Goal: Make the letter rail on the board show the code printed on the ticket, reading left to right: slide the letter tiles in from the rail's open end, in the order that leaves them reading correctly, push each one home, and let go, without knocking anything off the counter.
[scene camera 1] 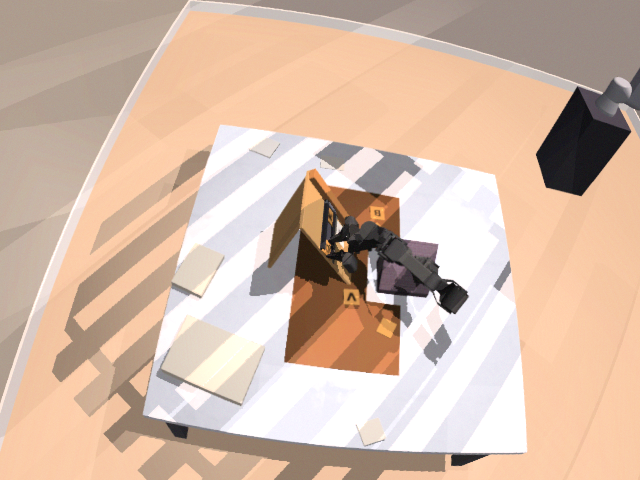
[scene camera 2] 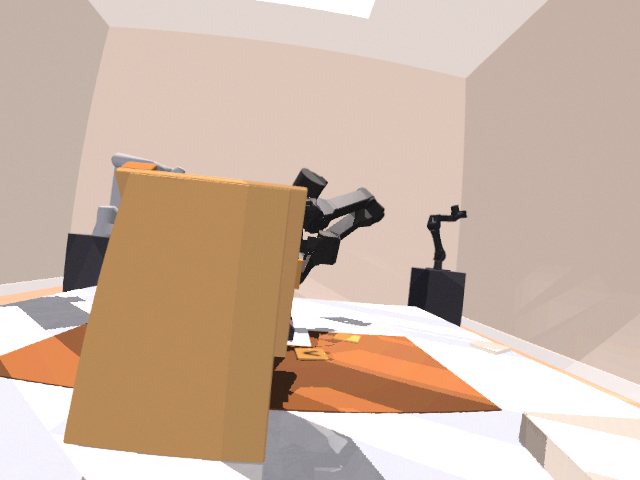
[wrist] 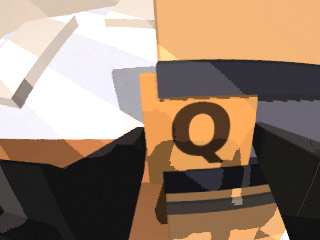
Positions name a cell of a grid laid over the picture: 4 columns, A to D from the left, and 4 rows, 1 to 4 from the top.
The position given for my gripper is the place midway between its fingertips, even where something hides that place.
my gripper: scene camera 1 C3; scene camera 2 B3; wrist C3
